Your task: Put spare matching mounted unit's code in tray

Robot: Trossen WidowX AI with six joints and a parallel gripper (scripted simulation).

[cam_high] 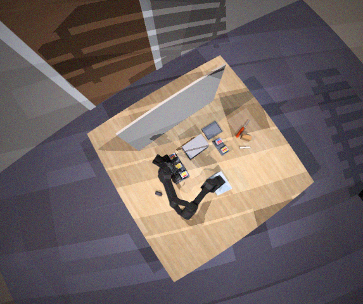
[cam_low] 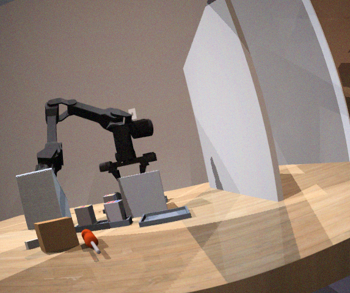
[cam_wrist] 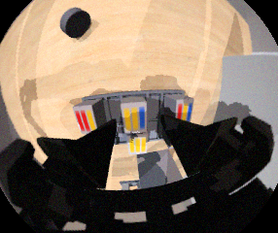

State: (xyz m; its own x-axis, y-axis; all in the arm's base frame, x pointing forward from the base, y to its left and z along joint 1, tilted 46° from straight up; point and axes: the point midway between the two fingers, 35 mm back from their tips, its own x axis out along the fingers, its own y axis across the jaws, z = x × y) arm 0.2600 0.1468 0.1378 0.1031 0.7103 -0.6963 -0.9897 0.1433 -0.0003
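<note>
Now: gripper tip 2 cm above the pale grey spare and 1 cm past it. Also, from my gripper tip: grey wall panel 26 cm ahead, 24 cm to the right, 17 cm above; then grey mounted unit 22 cm to the right, 2 cm ahead, 1 cm below; then black object 18 cm to the left, 8 cm behind, 3 cm below.
</note>
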